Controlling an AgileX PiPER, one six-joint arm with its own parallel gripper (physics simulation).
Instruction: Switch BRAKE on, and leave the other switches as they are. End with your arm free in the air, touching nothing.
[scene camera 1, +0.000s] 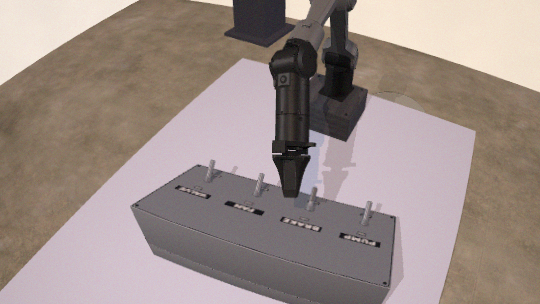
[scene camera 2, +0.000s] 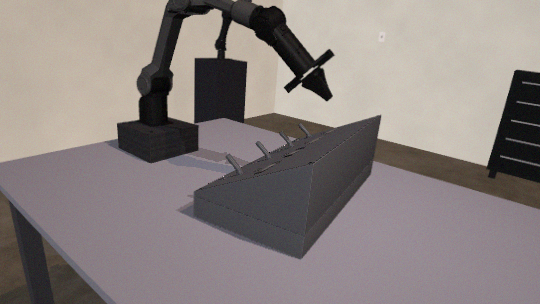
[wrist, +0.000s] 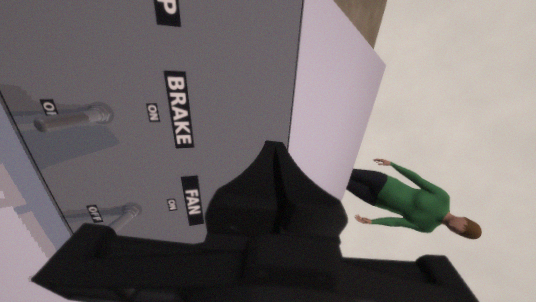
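The BRAKE switch lever (scene camera 1: 312, 199) (scene camera 2: 285, 138) (wrist: 75, 119) is a metal stick on the sloped panel. In the wrist view it leans over its partly covered OFF label, away from the ON label (wrist: 153, 112). The BRAKE name label (scene camera 1: 301, 223) (wrist: 179, 109) lies beyond ON. The levers of VALVE (scene camera 1: 210, 171), FAN (scene camera 1: 259, 185) (wrist: 124, 217) and PUMP (scene camera 1: 367, 213) stand in the same row; FAN leans toward OFF. My gripper (scene camera 1: 290, 195) (scene camera 2: 329, 98) (wrist: 272, 152) is shut and empty. It hangs in the air above the panel, apart from the levers.
The grey switch box (scene camera 1: 260, 252) (scene camera 2: 340, 180) (wrist: 240, 60) slopes down toward the arm's base (scene camera 1: 332, 120) (scene camera 2: 157, 142). It stands on a pale table (scene camera 1: 200, 130) (scene camera 2: 425, 240). Dark pedestals and a drawer cabinet (scene camera 2: 520, 125) stand beyond the table. A person in green (wrist: 417, 200) shows in the wrist view.
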